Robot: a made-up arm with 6 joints.
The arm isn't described. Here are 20 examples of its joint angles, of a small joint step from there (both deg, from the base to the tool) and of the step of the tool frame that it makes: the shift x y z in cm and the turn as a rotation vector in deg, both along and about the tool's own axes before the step.
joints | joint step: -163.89 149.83 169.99 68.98 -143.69 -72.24 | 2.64 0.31 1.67 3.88 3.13 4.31
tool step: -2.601 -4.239 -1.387 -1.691 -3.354 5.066
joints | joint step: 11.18 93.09 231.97 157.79 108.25 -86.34 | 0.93 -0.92 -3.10 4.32 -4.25 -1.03
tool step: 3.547 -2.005 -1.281 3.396 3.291 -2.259
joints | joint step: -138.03 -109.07 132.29 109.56 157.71 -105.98 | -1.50 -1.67 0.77 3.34 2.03 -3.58
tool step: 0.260 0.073 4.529 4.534 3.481 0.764
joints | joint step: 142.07 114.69 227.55 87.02 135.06 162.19 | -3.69 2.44 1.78 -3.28 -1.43 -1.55
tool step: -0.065 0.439 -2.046 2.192 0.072 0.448
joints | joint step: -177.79 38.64 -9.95 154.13 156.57 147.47 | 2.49 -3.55 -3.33 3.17 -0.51 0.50
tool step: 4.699 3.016 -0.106 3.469 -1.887 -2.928
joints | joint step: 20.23 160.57 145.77 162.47 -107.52 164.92 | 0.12 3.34 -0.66 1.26 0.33 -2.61
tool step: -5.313 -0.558 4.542 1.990 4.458 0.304
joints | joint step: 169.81 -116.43 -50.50 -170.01 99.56 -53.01 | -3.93 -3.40 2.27 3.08 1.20 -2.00
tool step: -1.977 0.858 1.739 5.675 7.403 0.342
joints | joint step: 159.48 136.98 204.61 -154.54 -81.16 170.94 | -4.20 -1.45 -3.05 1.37 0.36 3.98
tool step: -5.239 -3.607 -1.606 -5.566 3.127 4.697
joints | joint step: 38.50 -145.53 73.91 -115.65 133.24 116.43 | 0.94 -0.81 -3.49 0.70 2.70 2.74
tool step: 2.500 1.656 -0.860 -3.340 -0.010 -5.109
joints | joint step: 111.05 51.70 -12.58 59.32 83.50 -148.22 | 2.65 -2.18 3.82 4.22 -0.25 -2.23
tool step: 7.528 5.398 -2.109 -3.158 6.255 -3.218
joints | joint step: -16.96 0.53 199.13 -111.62 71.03 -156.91 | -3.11 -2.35 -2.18 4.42 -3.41 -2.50
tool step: -1.353 0.607 2.771 0.522 -4.712 -5.028
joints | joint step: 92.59 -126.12 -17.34 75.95 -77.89 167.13 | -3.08 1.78 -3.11 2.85 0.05 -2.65
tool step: -2.851 -6.552 -2.012 -3.422 0.968 4.532
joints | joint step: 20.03 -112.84 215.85 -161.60 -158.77 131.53 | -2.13 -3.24 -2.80 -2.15 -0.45 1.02
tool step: -2.889 -0.608 -0.571 -4.725 0.214 0.633
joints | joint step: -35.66 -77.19 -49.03 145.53 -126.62 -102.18 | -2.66 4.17 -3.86 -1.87 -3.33 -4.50
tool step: -6.156 -0.592 -4.071 -1.187 -2.935 2.624
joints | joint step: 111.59 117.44 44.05 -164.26 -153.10 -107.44 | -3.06 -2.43 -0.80 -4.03 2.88 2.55
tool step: 3.092 1.640 -5.241 -9.272 2.510 0.845
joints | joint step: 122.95 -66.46 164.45 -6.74 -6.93 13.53 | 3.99 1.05 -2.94 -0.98 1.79 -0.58
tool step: -1.712 -5.887 -4.953 -1.111 2.544 -2.791
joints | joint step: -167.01 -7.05 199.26 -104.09 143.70 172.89 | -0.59 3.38 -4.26 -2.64 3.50 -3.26
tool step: 4.746 6.892 -3.962 -3.363 4.245 -5.269
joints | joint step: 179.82 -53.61 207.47 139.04 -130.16 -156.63 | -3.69 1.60 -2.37 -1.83 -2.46 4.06
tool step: -2.227 -0.974 2.764 -9.262 2.023 -2.011
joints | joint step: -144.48 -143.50 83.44 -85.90 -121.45 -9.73 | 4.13 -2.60 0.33 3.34 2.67 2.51
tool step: -6.432 4.859 -4.609 -1.563 -6.643 -5.973
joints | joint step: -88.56 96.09 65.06 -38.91 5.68 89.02 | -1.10 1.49 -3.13 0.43 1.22 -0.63
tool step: -1.096 3.633 -5.685 0.409 3.643 1.730
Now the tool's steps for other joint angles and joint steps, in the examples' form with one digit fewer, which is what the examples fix.
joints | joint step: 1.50 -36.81 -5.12 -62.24 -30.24 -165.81 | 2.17 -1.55 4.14 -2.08 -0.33 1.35
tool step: -0.70 -5.58 -2.61 -1.47 2.34 -6.36
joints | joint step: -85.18 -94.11 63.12 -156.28 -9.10 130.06 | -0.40 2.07 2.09 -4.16 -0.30 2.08
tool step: 0.71 0.74 -1.15 1.93 -0.53 0.14
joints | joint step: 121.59 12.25 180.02 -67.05 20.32 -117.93 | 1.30 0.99 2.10 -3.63 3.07 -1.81
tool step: -0.55 0.25 -0.98 5.64 1.45 4.52
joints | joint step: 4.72 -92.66 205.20 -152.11 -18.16 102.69 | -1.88 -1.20 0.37 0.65 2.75 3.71
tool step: 1.91 1.22 0.32 -3.20 -1.25 -2.18
